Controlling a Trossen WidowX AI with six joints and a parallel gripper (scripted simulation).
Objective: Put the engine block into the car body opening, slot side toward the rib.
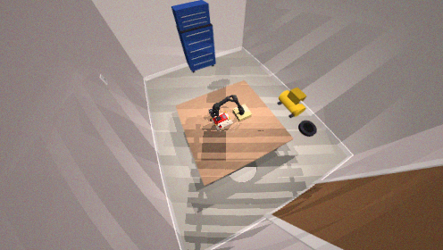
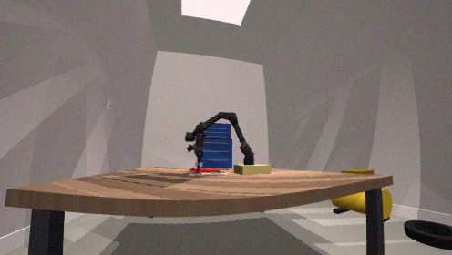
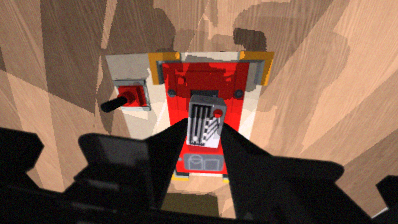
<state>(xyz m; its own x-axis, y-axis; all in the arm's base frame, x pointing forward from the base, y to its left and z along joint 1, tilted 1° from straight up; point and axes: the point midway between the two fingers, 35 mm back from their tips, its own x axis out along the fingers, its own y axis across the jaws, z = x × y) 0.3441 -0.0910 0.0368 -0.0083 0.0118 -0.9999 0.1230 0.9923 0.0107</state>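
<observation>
My gripper tip is 1 cm above the grey engine block. From my gripper tip the other things lie so: grey base plate: 4 cm behind, 2 cm to the left, 5 cm below.
</observation>
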